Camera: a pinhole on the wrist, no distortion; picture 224 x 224 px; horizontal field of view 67.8 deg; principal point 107.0 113.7 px. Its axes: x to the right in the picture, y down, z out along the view. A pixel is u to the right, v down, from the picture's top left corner.
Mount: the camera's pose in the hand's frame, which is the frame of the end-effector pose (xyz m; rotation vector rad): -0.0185 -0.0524 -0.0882 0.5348 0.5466 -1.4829
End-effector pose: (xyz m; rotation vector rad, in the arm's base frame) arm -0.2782 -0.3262 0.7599 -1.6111 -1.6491 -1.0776
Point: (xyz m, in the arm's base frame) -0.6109 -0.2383 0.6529
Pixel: 167 112
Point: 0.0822 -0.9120 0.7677
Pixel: behind the camera
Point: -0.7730 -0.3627 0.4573
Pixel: 216 25
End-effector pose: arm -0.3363 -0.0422 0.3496 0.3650 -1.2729 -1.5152
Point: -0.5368 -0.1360 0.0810
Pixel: 215 157
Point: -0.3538 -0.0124 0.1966
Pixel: 149 11
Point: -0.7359 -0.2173 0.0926
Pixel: 178 199
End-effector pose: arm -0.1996 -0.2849 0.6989 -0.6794 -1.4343 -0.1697
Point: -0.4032 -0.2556 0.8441
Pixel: 32 197
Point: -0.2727 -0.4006 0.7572
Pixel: 129 148
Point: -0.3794 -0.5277 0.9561
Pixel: 208 204
